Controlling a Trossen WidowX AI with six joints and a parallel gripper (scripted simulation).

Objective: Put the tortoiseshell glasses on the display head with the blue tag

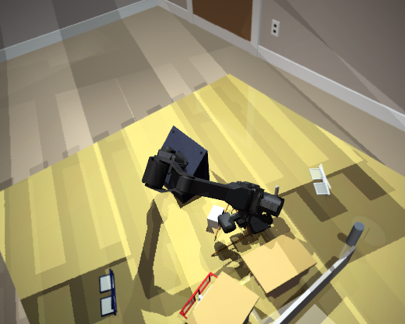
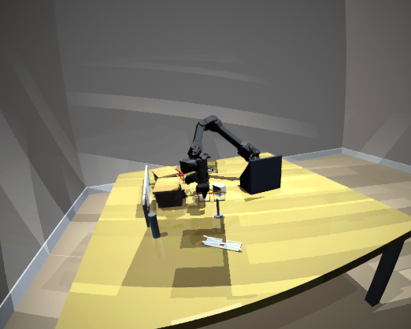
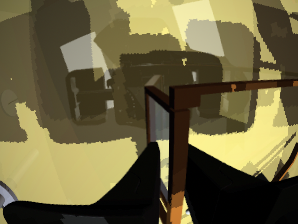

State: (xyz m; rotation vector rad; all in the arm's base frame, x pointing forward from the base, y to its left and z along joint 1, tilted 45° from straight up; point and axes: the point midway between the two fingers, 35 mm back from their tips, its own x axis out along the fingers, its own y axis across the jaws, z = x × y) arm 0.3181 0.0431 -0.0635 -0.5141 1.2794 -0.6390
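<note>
My gripper tip is 160 mm to the right of the post, 40 mm past it and 10 mm below it. Round my gripper tip: display head (150 mm ahead, 40 mm above, 20 mm to the right); then white cube (90 mm behind, 60 mm to the right, 10 mm above); then long panel (300 mm ahead, 110 mm to the right, 40 mm above).
</note>
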